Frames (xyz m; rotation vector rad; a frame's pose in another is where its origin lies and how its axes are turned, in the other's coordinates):
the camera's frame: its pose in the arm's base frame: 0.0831 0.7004 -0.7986 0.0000 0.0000 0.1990
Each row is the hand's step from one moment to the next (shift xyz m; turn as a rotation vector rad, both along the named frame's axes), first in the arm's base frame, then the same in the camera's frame.
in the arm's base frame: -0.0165 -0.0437 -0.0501 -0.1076 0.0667 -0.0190
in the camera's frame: -0.0248 -0.0396 -0.0501 -0.0923 0.0867 -0.0190
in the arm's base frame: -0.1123 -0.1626 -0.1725 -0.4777 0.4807 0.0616
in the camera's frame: -0.1422 -0.1372 -0.1725 -0.3732 0.5656 0.0616
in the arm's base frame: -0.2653 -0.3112 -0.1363 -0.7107 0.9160 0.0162
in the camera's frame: -0.3216 -0.2526 -0.1363 -0.5156 1.0384 0.0162
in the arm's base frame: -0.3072 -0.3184 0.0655 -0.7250 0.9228 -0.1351
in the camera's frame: -0.3641 -0.2514 0.0655 -0.5283 1.0479 -0.1351
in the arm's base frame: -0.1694 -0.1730 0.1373 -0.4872 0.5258 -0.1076
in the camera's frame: -0.2003 -0.1361 0.1373 -0.3736 0.6117 -0.1076
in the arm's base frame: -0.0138 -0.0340 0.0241 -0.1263 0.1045 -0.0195
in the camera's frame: -0.0202 -0.0306 0.0241 -0.1031 0.1274 -0.0195
